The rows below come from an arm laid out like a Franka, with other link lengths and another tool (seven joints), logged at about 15 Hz.
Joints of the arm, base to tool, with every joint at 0 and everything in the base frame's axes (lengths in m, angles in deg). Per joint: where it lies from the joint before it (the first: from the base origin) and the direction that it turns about. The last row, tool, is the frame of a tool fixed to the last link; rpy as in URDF.
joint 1: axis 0 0 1 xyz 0.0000 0.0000 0.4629
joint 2: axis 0 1 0 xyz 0.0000 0.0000 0.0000
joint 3: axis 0 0 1 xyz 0.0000 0.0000 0.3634
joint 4: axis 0 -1 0 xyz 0.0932 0.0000 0.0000
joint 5: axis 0 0 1 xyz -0.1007 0.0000 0.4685
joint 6: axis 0 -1 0 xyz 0.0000 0.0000 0.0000
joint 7: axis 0 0 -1 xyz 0.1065 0.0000 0.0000
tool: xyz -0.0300 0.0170 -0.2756 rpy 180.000 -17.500 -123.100
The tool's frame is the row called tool.
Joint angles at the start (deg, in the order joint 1, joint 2, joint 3, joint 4, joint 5, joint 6, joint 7):
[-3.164, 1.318, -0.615, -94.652, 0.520, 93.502, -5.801]
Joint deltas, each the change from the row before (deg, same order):
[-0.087, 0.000, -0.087, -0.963, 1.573, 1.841, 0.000]
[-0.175, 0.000, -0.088, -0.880, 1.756, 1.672, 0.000]
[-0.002, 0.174, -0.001, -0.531, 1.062, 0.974, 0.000]
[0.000, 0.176, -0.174, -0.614, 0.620, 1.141, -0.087]
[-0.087, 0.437, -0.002, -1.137, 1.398, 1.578, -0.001]
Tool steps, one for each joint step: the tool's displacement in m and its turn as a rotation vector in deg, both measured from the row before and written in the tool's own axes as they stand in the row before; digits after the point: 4 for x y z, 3 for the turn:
[-0.0088, -0.0024, 0.0038, -0.035, -1.800, 0.321]
[-0.0079, -0.0021, 0.0034, -0.229, -1.920, 0.449]
[-0.0066, -0.0006, 0.0037, -0.285, -1.052, 0.115]
[-0.0034, -0.0030, 0.0053, -0.022, -0.699, 0.255]
[-0.0087, -0.0015, 0.0113, -0.714, -1.203, 0.295]

